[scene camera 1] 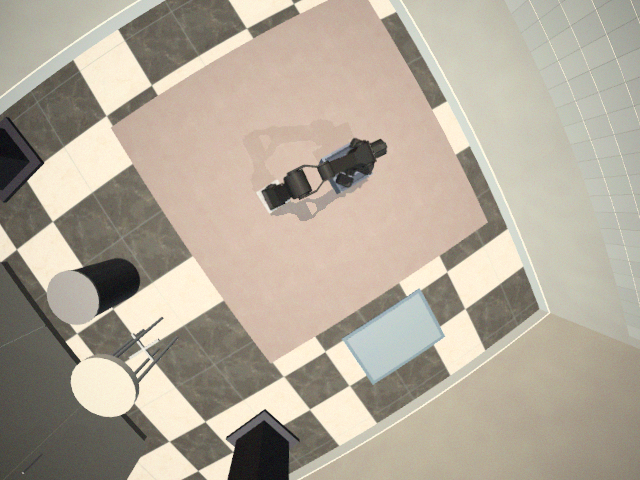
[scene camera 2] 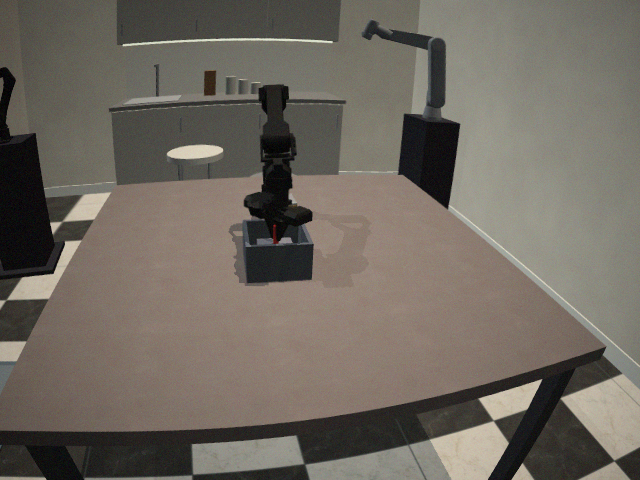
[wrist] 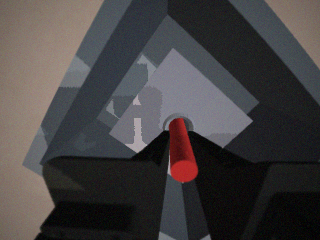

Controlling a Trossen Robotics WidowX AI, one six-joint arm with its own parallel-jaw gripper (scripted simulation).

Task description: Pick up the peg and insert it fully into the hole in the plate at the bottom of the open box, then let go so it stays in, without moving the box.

Labels:
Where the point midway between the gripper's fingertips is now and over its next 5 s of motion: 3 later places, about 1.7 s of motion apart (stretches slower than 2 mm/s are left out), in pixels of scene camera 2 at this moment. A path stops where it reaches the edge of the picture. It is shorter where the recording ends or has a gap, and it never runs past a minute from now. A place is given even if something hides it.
My gripper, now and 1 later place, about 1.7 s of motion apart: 276,239; 276,221

